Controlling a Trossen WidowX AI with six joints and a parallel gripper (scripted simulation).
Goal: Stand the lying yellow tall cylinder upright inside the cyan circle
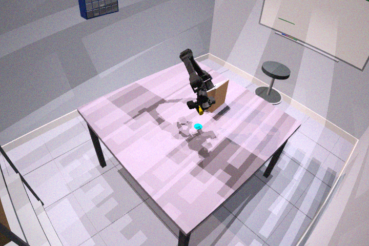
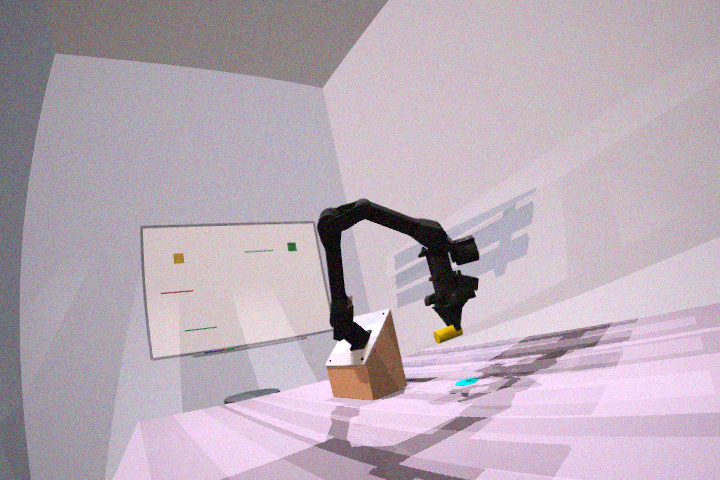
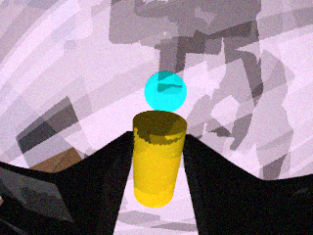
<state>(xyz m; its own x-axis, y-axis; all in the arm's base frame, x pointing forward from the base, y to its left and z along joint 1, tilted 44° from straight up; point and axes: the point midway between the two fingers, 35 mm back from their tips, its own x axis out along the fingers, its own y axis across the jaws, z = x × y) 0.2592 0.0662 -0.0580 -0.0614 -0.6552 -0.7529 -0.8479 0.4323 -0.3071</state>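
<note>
The cyan circle lies 140 mm below my gripper tip. Round my gripper tip: yellow tall cylinder 10 mm behind, 20 mm to the right.
</note>
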